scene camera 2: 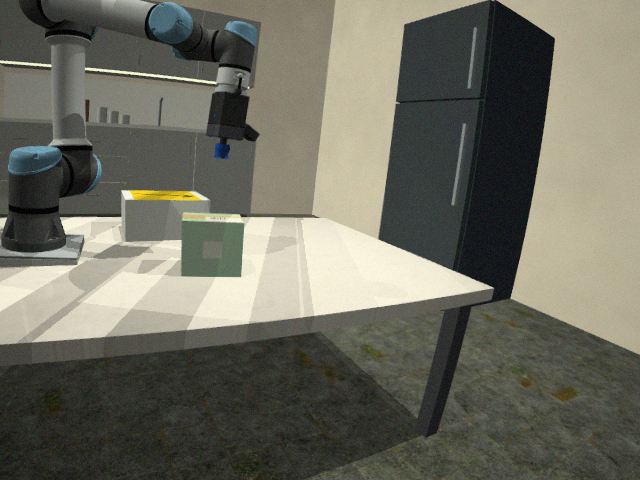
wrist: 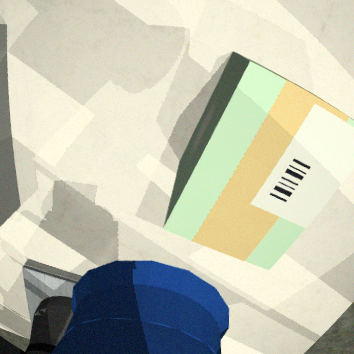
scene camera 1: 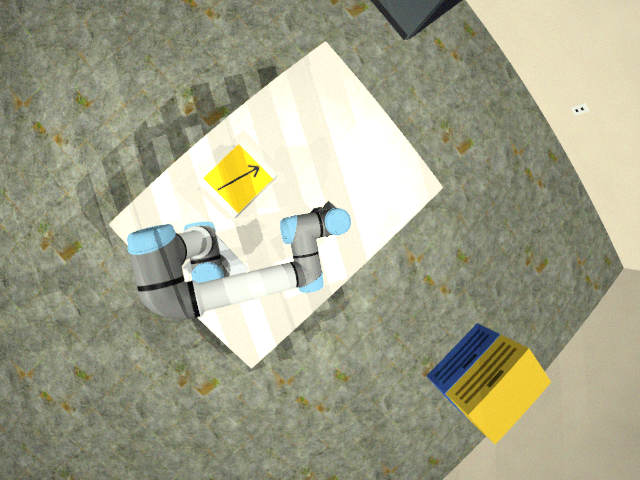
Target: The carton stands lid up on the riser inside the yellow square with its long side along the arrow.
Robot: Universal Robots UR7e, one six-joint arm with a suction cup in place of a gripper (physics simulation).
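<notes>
A pale green carton (scene camera 2: pixel 211 260) (wrist: pixel 225 170) stands on the table, its top with an orange tape strip and a white barcode label facing up. It does not show in scene camera 1, where the arm's wrist covers that area. The grey-white riser (scene camera 2: pixel 149 222) stands behind the carton, apart from it. Its top bears the yellow square (scene camera 1: pixel 237 198) (scene camera 2: pixel 144 194) with a black arrow (scene camera 1: pixel 238 178). My gripper, a blue suction cup (scene camera 2: pixel 221 156) (wrist: pixel 150 300), hangs well above the carton's level, open, with nothing on it. In the wrist view the carton lies up and right of the cup.
The white table (scene camera 1: pixel 382 175) (scene camera 2: pixel 361 279) carries the arm's base plate (scene camera 2: pixel 72 253) left of the carton. A dark fridge (scene camera 2: pixel 439 155) (scene camera 1: pixel 408 15) stands beyond the table. A blue and yellow box unit (scene camera 1: pixel 509 397) stands off the table. Grey kitchen cabinets (scene camera 2: pixel 222 186) stand behind.
</notes>
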